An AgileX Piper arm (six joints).
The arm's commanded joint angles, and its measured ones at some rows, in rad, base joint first. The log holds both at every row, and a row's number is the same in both.
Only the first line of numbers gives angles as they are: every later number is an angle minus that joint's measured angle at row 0.
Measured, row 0:
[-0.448 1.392 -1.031 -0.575 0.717 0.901]
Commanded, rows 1 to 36:
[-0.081 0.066 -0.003 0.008 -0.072 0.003]
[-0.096 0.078 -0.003 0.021 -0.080 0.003]
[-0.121 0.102 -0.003 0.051 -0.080 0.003]
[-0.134 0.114 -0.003 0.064 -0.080 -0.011]
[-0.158 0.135 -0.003 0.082 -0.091 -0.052]
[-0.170 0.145 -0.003 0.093 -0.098 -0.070]
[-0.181 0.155 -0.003 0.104 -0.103 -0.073]
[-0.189 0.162 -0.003 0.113 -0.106 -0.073]
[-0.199 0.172 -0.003 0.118 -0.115 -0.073]
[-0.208 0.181 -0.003 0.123 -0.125 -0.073]
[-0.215 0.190 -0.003 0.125 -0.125 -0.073]
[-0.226 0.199 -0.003 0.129 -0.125 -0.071]
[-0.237 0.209 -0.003 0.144 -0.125 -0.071]
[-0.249 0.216 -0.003 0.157 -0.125 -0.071]
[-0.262 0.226 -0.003 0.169 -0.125 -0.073]
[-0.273 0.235 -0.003 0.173 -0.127 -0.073]
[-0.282 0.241 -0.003 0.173 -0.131 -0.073]
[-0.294 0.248 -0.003 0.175 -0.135 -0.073]
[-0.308 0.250 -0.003 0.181 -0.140 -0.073]
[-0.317 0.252 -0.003 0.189 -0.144 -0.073]
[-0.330 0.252 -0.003 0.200 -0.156 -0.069]
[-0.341 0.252 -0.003 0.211 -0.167 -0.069]
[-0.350 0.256 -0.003 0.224 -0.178 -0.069]
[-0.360 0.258 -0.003 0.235 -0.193 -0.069]
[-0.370 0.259 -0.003 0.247 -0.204 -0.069]
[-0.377 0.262 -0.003 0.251 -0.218 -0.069]
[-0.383 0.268 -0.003 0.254 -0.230 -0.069]
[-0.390 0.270 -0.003 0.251 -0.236 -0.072]
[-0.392 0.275 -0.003 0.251 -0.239 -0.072]
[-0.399 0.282 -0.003 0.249 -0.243 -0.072]
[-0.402 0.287 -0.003 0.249 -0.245 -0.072]
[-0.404 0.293 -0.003 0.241 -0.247 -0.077]
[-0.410 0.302 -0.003 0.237 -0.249 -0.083]
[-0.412 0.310 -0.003 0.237 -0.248 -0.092]
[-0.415 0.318 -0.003 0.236 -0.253 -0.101]
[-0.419 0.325 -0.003 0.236 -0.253 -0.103]
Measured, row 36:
[-0.403 0.298 0.000 0.243 -0.232 -0.073]
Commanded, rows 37 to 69:
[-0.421 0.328 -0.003 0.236 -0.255 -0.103]
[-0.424 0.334 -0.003 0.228 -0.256 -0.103]
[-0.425 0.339 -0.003 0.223 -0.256 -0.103]
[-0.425 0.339 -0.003 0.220 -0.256 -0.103]
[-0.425 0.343 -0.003 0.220 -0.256 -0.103]
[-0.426 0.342 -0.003 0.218 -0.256 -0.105]
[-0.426 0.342 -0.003 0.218 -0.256 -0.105]
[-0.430 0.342 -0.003 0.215 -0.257 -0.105]
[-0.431 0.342 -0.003 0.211 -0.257 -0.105]
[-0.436 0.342 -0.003 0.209 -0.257 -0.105]
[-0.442 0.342 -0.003 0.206 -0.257 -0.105]
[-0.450 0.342 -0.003 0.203 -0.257 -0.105]
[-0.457 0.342 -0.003 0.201 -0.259 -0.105]
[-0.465 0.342 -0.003 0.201 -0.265 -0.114]
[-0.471 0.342 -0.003 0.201 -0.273 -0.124]
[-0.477 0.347 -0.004 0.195 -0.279 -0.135]
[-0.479 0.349 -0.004 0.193 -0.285 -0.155]
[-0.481 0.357 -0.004 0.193 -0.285 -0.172]
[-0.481 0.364 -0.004 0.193 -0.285 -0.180]
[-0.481 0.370 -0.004 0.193 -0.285 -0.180]
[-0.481 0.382 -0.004 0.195 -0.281 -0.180]
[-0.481 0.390 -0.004 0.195 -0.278 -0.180]
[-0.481 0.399 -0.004 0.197 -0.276 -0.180]
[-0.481 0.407 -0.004 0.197 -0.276 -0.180]
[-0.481 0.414 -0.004 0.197 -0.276 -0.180]
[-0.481 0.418 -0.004 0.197 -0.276 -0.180]
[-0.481 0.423 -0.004 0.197 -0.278 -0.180]
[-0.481 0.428 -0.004 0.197 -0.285 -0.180]
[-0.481 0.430 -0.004 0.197 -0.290 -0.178]
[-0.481 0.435 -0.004 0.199 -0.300 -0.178]
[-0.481 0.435 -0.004 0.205 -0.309 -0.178]
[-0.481 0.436 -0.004 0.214 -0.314 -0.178]
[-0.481 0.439 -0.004 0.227 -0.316 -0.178]
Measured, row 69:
[-0.476 0.431 0.000 0.202 -0.285 -0.175]
